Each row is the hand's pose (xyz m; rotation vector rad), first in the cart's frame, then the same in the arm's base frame.
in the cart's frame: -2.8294 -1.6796 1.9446 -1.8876 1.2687 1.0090
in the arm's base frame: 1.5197 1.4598 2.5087 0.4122 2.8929 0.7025
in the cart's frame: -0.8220 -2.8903 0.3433 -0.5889 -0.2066 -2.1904
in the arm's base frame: -1.2151 0.7189 2.3319 1.6862 -0.4811 1.4638
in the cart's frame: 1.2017 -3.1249 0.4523 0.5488 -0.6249 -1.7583
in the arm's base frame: -2.2539 -1.0208 2.0941 1.6017 0.3999 2.4580
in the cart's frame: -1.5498 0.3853 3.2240 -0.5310 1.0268 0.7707
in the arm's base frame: 2.8496 -0.4201 1.0134 0.6975 2.1761 -0.8581
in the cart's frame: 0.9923 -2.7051 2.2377 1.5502 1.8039 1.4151
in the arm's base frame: -0.6793 -1.8417 2.5984 2.5879 0.2502 -0.7460
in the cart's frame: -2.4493 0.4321 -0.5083 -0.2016 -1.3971 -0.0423
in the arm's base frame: 0.6894 2.3645 -0.5100 -1.4351 0.3024 -0.9006
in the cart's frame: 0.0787 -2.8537 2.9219 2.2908 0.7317 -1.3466
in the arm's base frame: 0.1753 -1.4423 3.2580 -0.8316 1.1917 2.2151
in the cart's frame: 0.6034 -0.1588 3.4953 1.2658 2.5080 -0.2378
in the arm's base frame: 1.7026 -2.3398 1.0835 -1.9863 -0.4443 1.3404
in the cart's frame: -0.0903 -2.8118 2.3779 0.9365 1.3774 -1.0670
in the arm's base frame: -0.1029 -1.0066 3.0150 -0.7696 -0.5261 2.3984
